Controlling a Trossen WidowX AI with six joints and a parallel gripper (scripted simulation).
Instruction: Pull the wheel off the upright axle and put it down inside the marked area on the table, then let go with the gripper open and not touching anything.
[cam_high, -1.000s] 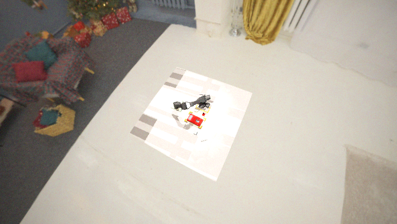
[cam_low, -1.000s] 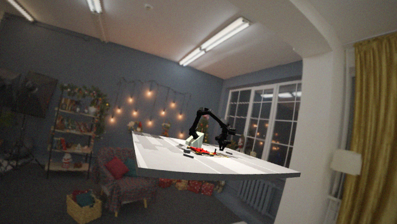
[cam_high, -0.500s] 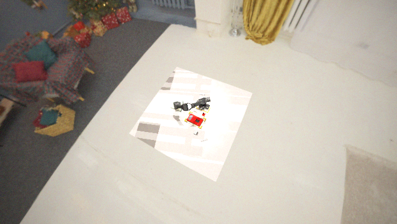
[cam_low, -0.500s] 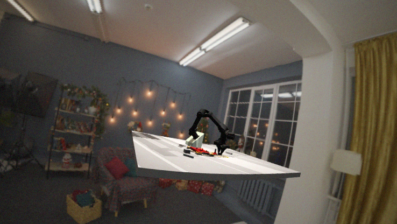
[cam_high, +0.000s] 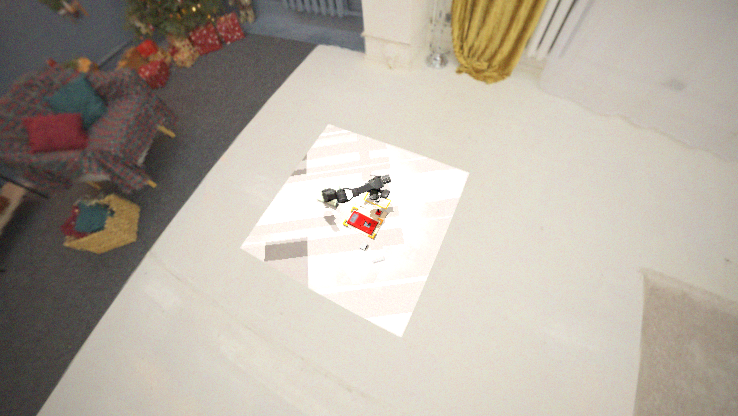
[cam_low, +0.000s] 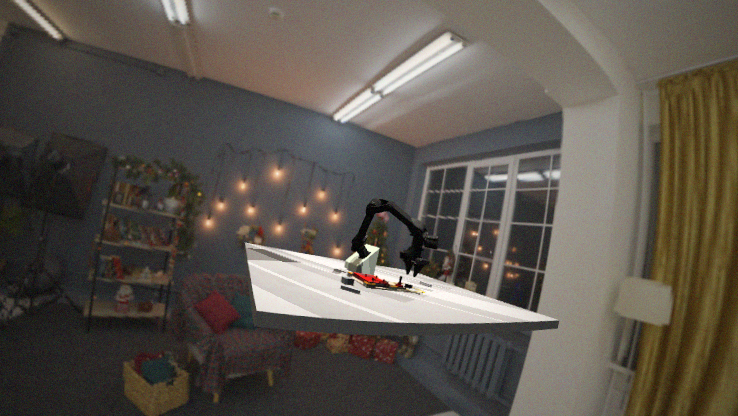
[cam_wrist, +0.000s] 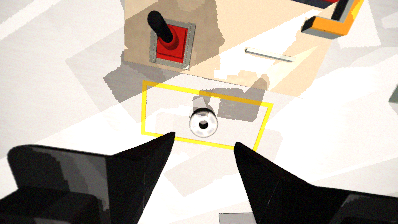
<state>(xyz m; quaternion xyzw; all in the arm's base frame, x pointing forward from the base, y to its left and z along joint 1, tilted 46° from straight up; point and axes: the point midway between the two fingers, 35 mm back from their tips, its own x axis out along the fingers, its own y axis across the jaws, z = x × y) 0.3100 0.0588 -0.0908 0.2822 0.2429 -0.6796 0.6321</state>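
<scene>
My gripper tip is now 50 mm above the wheel. Also, from my gripper tip: black axle (50 mm ahead, 90 mm to the right, 30 mm below); thin rod (180 mm ahead, 430 mm to the right, 50 mm below).
</scene>
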